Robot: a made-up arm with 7 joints. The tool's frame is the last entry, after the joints. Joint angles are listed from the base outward.
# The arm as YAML. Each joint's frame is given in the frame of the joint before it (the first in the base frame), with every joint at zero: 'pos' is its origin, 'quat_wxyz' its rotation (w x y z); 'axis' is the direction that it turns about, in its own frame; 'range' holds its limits. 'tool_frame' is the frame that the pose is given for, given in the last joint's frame.
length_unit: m
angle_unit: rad
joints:
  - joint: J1
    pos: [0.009, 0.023, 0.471]
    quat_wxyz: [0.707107, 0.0, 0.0, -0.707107]
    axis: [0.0, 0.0, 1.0]
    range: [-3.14, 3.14]
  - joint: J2
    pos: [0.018, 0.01, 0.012]
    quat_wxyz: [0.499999, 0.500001, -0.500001, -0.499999]
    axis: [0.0, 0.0, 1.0]
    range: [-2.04, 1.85]
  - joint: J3
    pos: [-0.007, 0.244, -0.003]
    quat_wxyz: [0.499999, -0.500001, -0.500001, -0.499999]
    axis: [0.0, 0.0, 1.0]
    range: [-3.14, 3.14]
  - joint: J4
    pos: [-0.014, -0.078, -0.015]
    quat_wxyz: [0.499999, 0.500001, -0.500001, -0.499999]
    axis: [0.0, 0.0, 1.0]
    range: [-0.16, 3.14]
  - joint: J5
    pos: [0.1, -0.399, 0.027]
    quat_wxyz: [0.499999, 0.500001, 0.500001, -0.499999]
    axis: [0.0, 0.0, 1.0]
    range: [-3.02, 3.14]
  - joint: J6
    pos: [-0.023, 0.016, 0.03]
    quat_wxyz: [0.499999, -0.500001, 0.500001, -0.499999]
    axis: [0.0, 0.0, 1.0]
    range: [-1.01, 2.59]
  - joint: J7
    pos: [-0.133, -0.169, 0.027]
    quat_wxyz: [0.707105, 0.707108, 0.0, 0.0]
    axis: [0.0, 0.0, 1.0]
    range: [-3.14, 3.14]
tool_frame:
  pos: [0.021, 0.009, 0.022]
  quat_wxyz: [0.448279, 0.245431, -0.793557, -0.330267]
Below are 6 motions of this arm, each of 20 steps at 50 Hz.
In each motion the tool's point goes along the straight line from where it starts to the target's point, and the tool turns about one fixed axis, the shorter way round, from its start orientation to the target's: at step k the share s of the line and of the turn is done. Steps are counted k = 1, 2, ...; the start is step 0. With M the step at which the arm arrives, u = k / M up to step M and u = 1 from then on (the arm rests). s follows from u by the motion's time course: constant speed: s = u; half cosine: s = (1 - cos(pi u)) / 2; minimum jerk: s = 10 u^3 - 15 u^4 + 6 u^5.
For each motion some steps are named. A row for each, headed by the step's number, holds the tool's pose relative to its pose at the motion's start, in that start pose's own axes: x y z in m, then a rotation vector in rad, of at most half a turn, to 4 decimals.
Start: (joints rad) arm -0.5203 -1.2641 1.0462 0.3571 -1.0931 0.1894 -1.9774
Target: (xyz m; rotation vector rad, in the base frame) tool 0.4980 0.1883 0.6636 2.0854 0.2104 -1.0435
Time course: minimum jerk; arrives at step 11
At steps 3, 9, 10, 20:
3: -0.0117 0.0032 -0.0006 -0.0021 0.0147 0.0184
9: -0.0866 0.0236 -0.0046 -0.0155 0.1089 0.1366
10: -0.0901 0.0245 -0.0048 -0.0162 0.1133 0.1421
20: -0.0907 0.0247 -0.0049 -0.0163 0.1140 0.1430

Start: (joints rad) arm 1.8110 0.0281 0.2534 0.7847 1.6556 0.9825 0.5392
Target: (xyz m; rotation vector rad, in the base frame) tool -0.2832 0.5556 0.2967 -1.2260 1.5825 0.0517
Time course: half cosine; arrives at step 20
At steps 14, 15, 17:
14: 0.0286 -0.0086 0.0190 0.0747 -0.1269 -0.3112
15: 0.0308 -0.0092 0.0204 0.0803 -0.1365 -0.3346
17: 0.0341 -0.0102 0.0226 0.0889 -0.1512 -0.3706

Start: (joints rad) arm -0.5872 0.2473 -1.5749 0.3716 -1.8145 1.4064 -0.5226
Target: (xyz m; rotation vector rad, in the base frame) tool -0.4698 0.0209 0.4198 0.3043 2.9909 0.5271
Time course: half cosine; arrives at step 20
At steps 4, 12, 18, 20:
4: -0.0107 0.0232 -0.0037 0.0055 0.0274 0.0678
12: -0.0730 0.1589 -0.0254 0.0374 0.1875 0.4644
18: -0.1088 0.2368 -0.0379 0.0558 0.2795 0.6922
20: -0.1116 0.2427 -0.0388 0.0572 0.2865 0.7096

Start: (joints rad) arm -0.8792 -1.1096 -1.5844 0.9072 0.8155 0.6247 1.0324
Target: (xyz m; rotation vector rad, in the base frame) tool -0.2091 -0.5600 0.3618 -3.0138 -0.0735 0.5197
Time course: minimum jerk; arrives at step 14
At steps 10, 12, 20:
10: 0.2405 -0.0293 -0.0721 -0.1560 0.0994 -0.3762
12: 0.2747 -0.0334 -0.0823 -0.1782 0.1135 -0.4296
20: 0.2812 -0.0342 -0.0843 -0.1824 0.1162 -0.4399

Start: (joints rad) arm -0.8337 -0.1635 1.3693 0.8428 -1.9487 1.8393 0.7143
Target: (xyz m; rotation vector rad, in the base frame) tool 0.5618 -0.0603 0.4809 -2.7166 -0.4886 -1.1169
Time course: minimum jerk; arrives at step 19
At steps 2, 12, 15, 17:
2: -0.0010 0.0009 -0.0008 -0.0031 -0.0032 0.0013
12: -0.0762 0.0678 -0.0562 -0.2299 -0.2350 0.0951
15: -0.0968 0.0861 -0.0714 -0.2918 -0.2983 0.1207
17: -0.1026 0.0913 -0.0757 -0.3095 -0.3163 0.1280

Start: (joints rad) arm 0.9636 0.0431 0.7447 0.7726 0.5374 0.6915 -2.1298
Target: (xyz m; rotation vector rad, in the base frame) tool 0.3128 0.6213 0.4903 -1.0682 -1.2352 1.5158
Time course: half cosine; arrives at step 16
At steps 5, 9, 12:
5: -0.0665 -0.0487 -0.0106 -0.0844 0.1349 -0.0917
9: -0.1788 -0.1310 -0.0285 -0.2270 0.3626 -0.2465
12: -0.2554 -0.1871 -0.0407 -0.3242 0.5180 -0.3521

